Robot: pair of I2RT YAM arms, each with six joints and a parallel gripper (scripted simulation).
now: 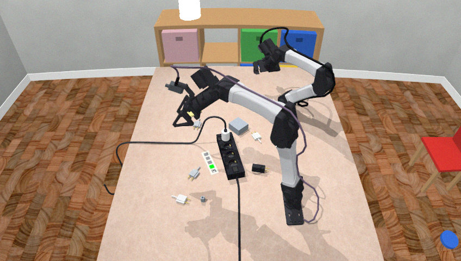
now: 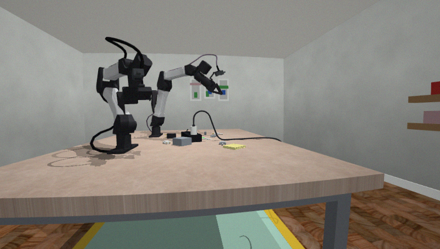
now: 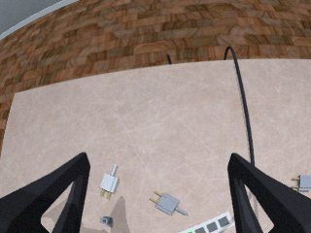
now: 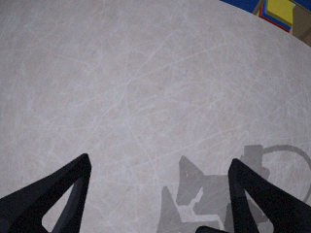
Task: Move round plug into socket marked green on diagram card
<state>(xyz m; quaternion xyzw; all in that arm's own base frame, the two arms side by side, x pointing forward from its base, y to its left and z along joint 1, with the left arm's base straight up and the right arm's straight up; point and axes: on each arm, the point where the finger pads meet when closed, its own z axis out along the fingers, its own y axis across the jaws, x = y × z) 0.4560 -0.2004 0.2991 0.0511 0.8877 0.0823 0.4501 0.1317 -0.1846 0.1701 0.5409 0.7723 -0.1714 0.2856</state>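
The white round plug lies 16 cm ahead of my right hand, 40 cm to the left of it and 11 cm below it. Also, from my right hand: black plug (1 cm behind, 55 cm to the left, 15 cm below); diagram card (22 cm ahead, 52 cm to the left, 17 cm below); grey box (11 cm ahead, 28 cm to the left, 15 cm below).
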